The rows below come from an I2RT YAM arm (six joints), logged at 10 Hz.
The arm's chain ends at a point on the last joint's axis. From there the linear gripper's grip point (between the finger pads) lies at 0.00 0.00 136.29 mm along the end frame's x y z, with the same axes.
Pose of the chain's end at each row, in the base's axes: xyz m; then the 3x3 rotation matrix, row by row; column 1 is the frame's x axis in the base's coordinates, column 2 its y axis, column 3 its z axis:
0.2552, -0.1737, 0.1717; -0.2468, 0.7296, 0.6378; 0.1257, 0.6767, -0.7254; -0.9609, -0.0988, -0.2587
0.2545, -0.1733, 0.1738; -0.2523, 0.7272, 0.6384; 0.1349, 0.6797, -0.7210; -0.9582, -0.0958, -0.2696
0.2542, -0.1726, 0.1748; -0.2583, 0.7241, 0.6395; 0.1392, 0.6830, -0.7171; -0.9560, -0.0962, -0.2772
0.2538, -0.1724, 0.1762; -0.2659, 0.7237, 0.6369; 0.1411, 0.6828, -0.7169; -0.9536, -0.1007, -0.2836
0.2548, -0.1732, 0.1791; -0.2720, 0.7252, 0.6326; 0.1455, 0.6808, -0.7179; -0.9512, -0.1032, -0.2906
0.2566, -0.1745, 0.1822; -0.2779, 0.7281, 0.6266; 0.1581, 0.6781, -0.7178; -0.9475, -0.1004, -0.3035
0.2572, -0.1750, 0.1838; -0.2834, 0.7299, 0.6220; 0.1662, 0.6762, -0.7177; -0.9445, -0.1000, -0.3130
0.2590, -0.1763, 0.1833; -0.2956, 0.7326, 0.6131; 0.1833, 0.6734, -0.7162; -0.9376, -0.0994, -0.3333
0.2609, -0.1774, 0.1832; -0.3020, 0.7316, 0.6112; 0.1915, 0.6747, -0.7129; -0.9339, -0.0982, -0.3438
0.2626, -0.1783, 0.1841; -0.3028, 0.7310, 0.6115; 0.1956, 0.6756, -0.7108; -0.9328, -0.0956, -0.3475
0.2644, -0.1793, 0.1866; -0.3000, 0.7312, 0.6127; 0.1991, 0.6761, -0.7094; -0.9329, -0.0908, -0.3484
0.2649, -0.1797, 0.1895; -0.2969, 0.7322, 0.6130; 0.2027, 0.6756, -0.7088; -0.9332, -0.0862, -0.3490
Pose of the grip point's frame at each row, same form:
0.3421, -0.2726, 0.1364; -0.2468, 0.7296, 0.6378; 0.1257, 0.6767, -0.7254; -0.9609, -0.0988, -0.2587
0.3415, -0.2716, 0.1371; -0.2523, 0.7272, 0.6384; 0.1349, 0.6797, -0.7210; -0.9582, -0.0958, -0.2696
0.3414, -0.2703, 0.1370; -0.2583, 0.7241, 0.6395; 0.1392, 0.6830, -0.7171; -0.9560, -0.0962, -0.2772
0.3406, -0.2701, 0.1375; -0.2659, 0.7237, 0.6369; 0.1411, 0.6828, -0.7169; -0.9536, -0.1007, -0.2836
0.3410, -0.2710, 0.1395; -0.2720, 0.7252, 0.6326; 0.1455, 0.6808, -0.7179; -0.9512, -0.1032, -0.2906
0.3420, -0.2723, 0.1408; -0.2779, 0.7281, 0.6266; 0.1581, 0.6781, -0.7178; -0.9475, -0.1004, -0.3035
0.3420, -0.2728, 0.1411; -0.2834, 0.7299, 0.6220; 0.1662, 0.6762, -0.7177; -0.9445, -0.1000, -0.3130
0.3426, -0.2739, 0.1379; -0.2956, 0.7326, 0.6131; 0.1833, 0.6734, -0.7162; -0.9376, -0.0994, -0.3333
0.3442, -0.2746, 0.1363; -0.3020, 0.7316, 0.6112; 0.1915, 0.6747, -0.7129; -0.9339, -0.0982, -0.3438
0.3459, -0.2752, 0.1367; -0.3028, 0.7310, 0.6115; 0.1956, 0.6756, -0.7108; -0.9328, -0.0956, -0.3475
0.3479, -0.2760, 0.1391; -0.3000, 0.7312, 0.6127; 0.1991, 0.6761, -0.7094; -0.9329, -0.0908, -0.3484
0.3484, -0.2763, 0.1419; -0.2969, 0.7322, 0.6130; 0.2027, 0.6756, -0.7088; -0.9332, -0.0862, -0.3490

